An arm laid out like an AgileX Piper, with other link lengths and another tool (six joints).
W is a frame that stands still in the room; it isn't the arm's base.
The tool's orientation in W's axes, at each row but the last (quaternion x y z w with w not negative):
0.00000, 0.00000, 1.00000, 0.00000
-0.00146, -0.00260, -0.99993, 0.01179
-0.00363, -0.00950, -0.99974, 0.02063
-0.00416, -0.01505, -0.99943, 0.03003
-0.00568, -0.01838, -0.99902, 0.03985
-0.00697, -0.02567, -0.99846, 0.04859
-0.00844, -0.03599, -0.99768, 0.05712
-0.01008, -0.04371, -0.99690, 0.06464
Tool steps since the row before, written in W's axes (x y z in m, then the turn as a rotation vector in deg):
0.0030, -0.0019, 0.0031, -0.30, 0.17, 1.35
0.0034, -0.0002, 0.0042, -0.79, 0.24, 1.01
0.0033, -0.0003, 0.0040, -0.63, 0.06, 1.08
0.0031, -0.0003, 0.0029, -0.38, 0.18, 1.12
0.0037, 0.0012, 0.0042, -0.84, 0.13, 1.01
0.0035, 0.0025, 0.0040, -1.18, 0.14, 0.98
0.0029, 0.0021, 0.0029, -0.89, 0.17, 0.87
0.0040, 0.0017, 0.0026, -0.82, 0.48, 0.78
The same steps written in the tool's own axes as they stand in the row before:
-0.0030, 0.0019, 0.0031, 0.30, -0.17, 1.35
-0.0034, 0.0003, 0.0042, 0.79, -0.25, 1.01
-0.0033, 0.0005, 0.0040, 0.64, -0.07, 1.08
-0.0030, 0.0006, 0.0029, 0.38, -0.17, 1.12
-0.0037, -0.0007, 0.0043, 0.84, -0.16, 1.01
-0.0037, -0.0019, 0.0042, 1.18, -0.20, 0.97
-0.0031, -0.0015, 0.0031, 0.88, -0.21, 0.87
-0.0041, -0.0009, 0.0028, 0.77, -0.51, 0.81

